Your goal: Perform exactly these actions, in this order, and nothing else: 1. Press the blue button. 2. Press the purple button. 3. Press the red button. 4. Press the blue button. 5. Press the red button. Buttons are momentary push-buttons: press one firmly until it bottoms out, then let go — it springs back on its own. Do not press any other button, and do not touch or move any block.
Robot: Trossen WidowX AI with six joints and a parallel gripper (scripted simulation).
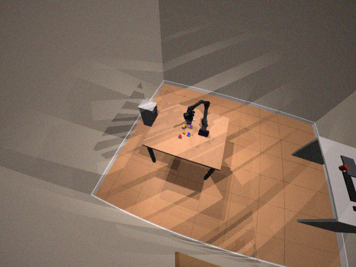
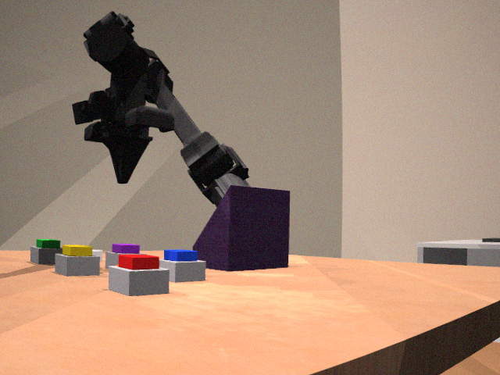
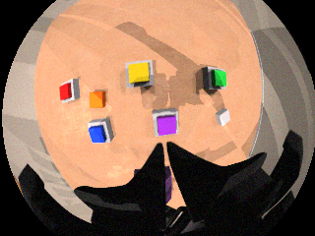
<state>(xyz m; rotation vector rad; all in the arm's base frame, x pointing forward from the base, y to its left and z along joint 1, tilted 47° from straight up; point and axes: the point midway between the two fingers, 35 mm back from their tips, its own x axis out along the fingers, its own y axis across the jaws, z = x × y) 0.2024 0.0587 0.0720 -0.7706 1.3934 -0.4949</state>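
The red button is 20 cm to the left of my gripper tip, 10 cm below it and 5 cm ahead of it. Round my gripper tip: purple button 10 cm below, 2 cm to the right, 2 cm behind; yellow button 10 cm below, 8 cm ahead, 3 cm to the left; blue button 12 cm to the left, 10 cm below, 4 cm behind.
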